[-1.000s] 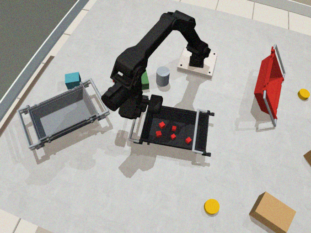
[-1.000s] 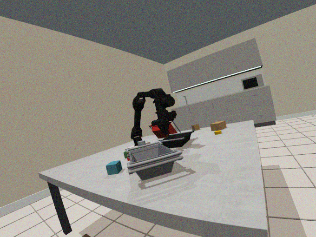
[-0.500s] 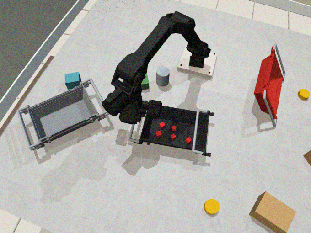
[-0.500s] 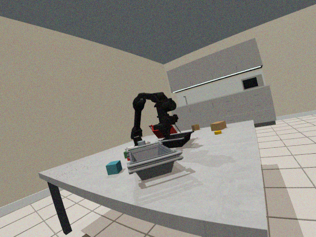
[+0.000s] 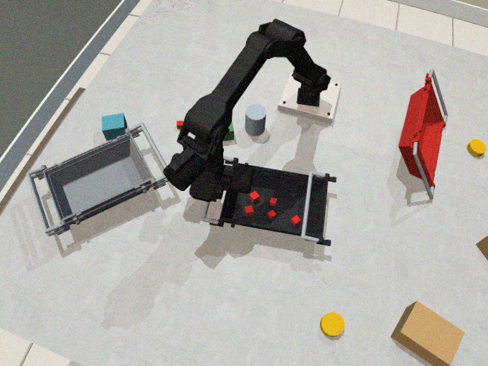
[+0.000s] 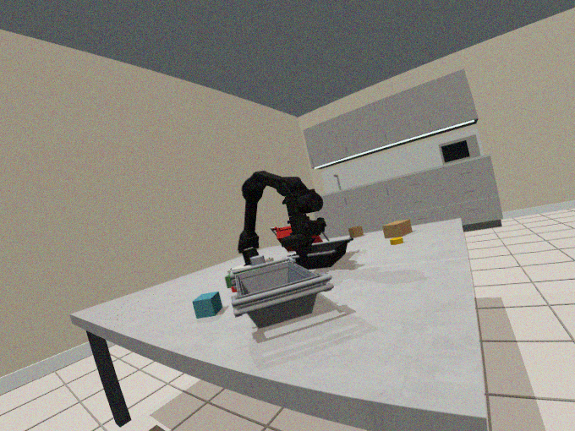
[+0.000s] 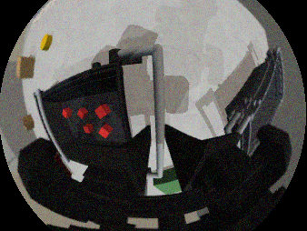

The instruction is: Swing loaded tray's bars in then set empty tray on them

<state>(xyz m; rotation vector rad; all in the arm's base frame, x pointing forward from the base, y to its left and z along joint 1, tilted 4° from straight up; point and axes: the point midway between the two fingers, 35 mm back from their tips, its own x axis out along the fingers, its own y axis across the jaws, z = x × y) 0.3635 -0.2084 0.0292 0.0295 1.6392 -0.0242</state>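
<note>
Now: gripper tip 250 mm past the red tray, 540 mm to the right of it and 30 mm below it. From my gripper tip the other things lie so: green block (230 mm behind, 40 mm to the right, 20 mm below); teal cube (160 mm behind, 310 mm to the right, 20 mm below); grey cylinder (240 mm behind, 70 mm to the left).
</note>
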